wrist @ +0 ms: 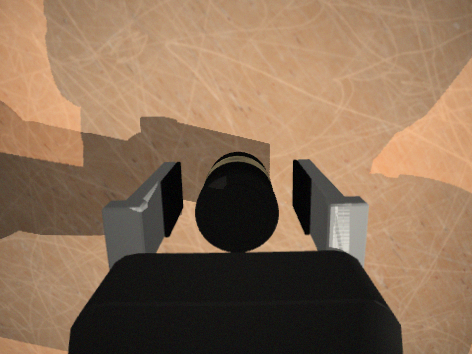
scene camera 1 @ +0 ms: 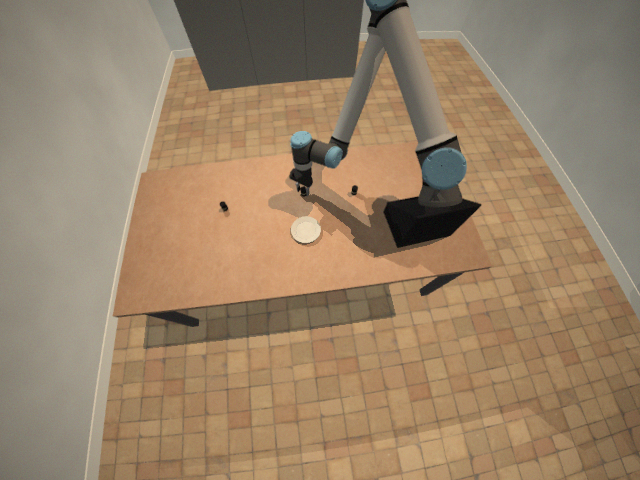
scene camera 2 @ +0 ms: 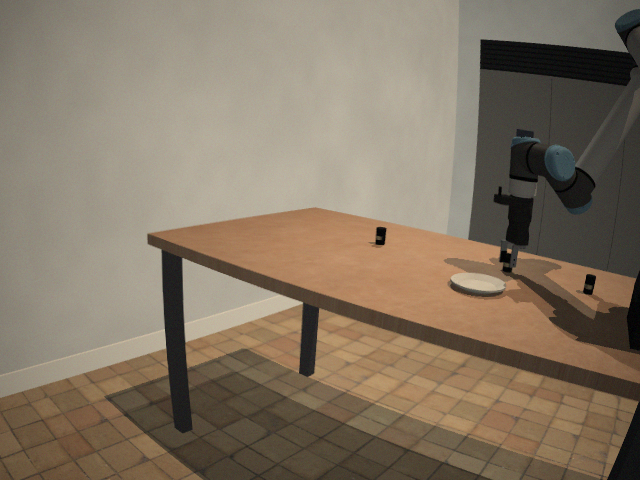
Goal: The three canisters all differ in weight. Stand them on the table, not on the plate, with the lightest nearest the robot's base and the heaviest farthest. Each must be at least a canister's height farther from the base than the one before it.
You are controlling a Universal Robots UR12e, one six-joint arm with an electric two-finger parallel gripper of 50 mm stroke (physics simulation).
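A black canister with a pale band stands upright on the table, behind the plate in scene camera 1. My gripper is open around it, with a gap on each side between finger pad and canister in the wrist view. A second black canister stands nearer the robot's base. A third black canister stands farthest from the base. The white plate bears no canister. The canisters look alike; their weights cannot be seen.
The robot's black base block stands at the right end of the table in scene camera 1. The arm reaches from it over the table's back side. A grey cabinet stands behind the table.
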